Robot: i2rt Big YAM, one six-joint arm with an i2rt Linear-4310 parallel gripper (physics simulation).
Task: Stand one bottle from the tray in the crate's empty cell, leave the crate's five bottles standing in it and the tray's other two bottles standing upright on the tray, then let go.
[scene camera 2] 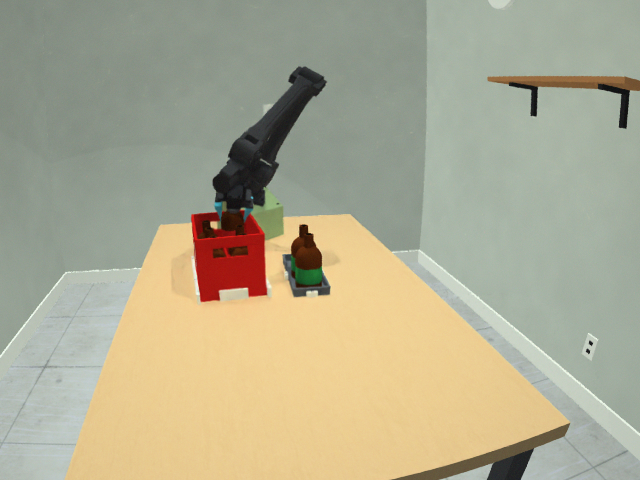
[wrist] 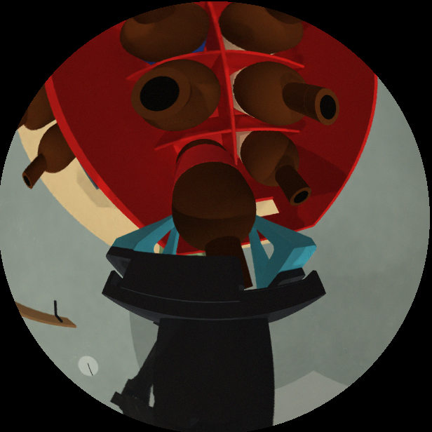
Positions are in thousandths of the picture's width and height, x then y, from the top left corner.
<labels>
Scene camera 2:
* green-labelled bottle: 482,545
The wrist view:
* my gripper: 494,501
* red-labelled bottle: 494,483
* green-labelled bottle: 124,358
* red-labelled bottle: 413,219
</labels>
